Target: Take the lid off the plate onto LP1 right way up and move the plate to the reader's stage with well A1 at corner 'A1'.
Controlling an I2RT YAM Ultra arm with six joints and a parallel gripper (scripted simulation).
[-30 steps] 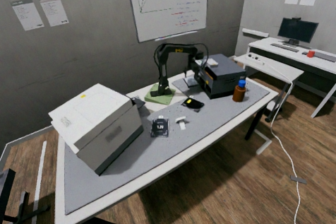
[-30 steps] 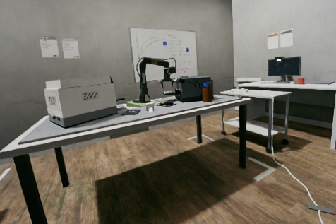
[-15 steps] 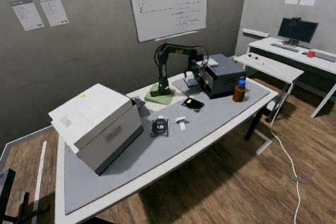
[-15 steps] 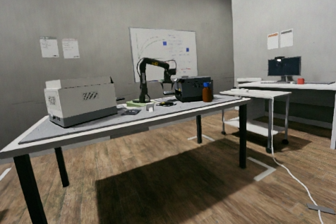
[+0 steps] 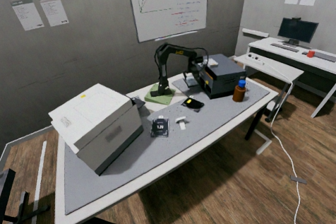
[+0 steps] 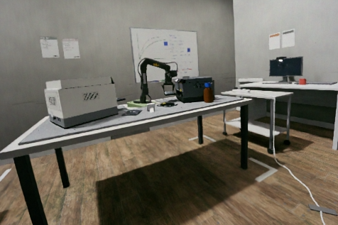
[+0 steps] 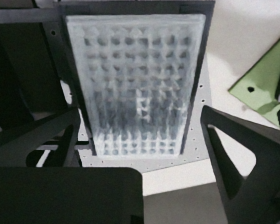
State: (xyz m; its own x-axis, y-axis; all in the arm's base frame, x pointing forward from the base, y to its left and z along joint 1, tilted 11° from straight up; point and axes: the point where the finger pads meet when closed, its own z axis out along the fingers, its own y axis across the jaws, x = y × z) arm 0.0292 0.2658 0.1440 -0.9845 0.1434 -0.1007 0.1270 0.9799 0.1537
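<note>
Right now the plate is 20 mm below my hand. The rest, counted from my hand: black lid: 210 mm ahead, 100 mm below, 80 mm to the right; brown capped bottle: 310 mm ahead, 300 mm to the left.
</note>
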